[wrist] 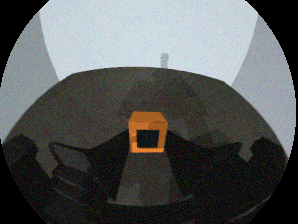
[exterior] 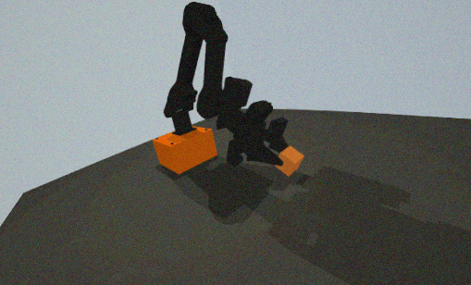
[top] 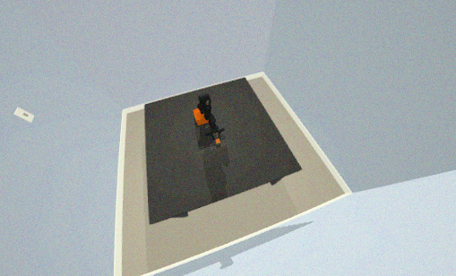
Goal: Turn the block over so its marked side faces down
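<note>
Now: gripper tip 10 mm past the orange block.
</note>
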